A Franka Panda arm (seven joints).
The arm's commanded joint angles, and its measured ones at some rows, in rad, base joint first. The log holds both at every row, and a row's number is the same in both.
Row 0, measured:
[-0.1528, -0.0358, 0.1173, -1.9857, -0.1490, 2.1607, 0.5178]
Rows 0 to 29, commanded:
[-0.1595, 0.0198, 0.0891, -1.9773, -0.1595, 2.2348, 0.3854]
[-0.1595, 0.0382, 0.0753, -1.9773, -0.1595, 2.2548, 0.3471]
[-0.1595, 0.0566, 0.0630, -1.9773, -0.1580, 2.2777, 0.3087]
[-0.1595, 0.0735, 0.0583, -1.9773, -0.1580, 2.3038, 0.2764]
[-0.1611, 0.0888, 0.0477, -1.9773, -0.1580, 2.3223, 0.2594]
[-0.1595, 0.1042, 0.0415, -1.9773, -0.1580, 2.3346, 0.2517]
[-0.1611, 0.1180, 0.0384, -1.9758, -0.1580, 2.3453, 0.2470]
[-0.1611, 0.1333, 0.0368, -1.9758, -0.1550, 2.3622, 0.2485]
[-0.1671, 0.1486, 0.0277, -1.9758, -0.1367, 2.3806, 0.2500]
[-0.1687, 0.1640, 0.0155, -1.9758, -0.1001, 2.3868, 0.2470]
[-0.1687, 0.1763, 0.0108, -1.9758, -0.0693, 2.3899, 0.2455]
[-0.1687, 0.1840, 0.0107, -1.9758, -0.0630, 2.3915, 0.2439]
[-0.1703, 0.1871, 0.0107, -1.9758, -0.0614, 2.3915, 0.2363]
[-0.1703, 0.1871, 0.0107, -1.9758, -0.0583, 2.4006, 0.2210]
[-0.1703, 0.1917, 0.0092, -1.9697, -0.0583, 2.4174, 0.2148]
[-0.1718, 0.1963, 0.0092, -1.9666, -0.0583, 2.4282, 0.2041]
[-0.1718, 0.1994, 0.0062, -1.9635, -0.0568, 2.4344, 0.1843]
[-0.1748, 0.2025, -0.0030, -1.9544, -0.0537, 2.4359, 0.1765]
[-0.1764, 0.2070, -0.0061, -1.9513, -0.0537, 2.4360, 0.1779]
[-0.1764, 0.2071, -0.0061, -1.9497, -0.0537, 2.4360, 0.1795]
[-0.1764, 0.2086, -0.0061, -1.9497, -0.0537, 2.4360, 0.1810]
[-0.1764, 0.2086, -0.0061, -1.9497, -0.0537, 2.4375, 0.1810]
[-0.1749, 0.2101, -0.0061, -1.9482, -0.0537, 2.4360, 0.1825]
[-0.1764, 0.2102, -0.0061, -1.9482, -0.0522, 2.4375, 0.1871]
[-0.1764, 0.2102, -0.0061, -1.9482, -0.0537, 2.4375, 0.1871]
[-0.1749, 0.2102, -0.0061, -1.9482, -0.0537, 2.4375, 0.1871]
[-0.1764, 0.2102, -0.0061, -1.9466, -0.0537, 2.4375, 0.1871]
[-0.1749, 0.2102, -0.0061, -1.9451, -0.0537, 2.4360, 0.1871]
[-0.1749, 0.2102, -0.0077, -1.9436, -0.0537, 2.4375, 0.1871]
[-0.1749, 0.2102, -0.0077, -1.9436, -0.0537, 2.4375, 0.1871]
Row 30, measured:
[-0.1763, 0.1951, -0.0064, -1.9577, -0.0712, 2.4172, 0.2092]
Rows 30 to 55, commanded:
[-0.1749, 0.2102, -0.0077, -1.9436, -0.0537, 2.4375, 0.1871]
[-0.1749, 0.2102, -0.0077, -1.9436, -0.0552, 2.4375, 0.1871]
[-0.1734, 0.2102, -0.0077, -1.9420, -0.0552, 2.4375, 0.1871]
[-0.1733, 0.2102, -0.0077, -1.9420, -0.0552, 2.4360, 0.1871]
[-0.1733, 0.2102, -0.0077, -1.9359, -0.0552, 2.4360, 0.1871]
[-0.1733, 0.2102, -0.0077, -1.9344, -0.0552, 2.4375, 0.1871]
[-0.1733, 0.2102, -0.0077, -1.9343, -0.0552, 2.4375, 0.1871]
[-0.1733, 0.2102, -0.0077, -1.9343, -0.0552, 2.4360, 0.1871]
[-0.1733, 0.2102, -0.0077, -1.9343, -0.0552, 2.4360, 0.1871]
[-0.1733, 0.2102, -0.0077, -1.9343, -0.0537, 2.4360, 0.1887]
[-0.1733, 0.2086, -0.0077, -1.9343, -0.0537, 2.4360, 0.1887]
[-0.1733, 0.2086, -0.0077, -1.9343, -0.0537, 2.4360, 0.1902]
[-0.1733, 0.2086, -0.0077, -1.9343, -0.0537, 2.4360, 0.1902]
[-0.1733, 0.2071, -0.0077, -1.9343, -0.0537, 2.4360, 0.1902]
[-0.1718, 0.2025, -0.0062, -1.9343, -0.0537, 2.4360, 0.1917]
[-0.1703, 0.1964, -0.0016, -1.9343, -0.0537, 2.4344, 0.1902]
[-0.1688, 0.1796, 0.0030, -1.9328, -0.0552, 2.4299, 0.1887]
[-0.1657, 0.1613, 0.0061, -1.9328, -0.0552, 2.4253, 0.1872]
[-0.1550, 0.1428, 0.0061, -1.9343, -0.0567, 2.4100, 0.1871]
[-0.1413, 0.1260, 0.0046, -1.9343, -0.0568, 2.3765, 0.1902]
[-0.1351, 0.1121, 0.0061, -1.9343, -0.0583, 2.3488, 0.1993]
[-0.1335, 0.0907, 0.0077, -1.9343, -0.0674, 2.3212, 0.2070]
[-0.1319, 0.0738, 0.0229, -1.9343, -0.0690, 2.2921, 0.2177]
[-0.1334, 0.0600, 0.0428, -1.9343, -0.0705, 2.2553, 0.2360]
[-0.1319, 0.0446, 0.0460, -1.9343, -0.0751, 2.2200, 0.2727]
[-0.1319, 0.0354, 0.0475, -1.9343, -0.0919, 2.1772, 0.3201]
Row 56, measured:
[-0.1277, 0.0866, 0.0237, -1.9277, -0.0713, 2.2793, 0.2312]
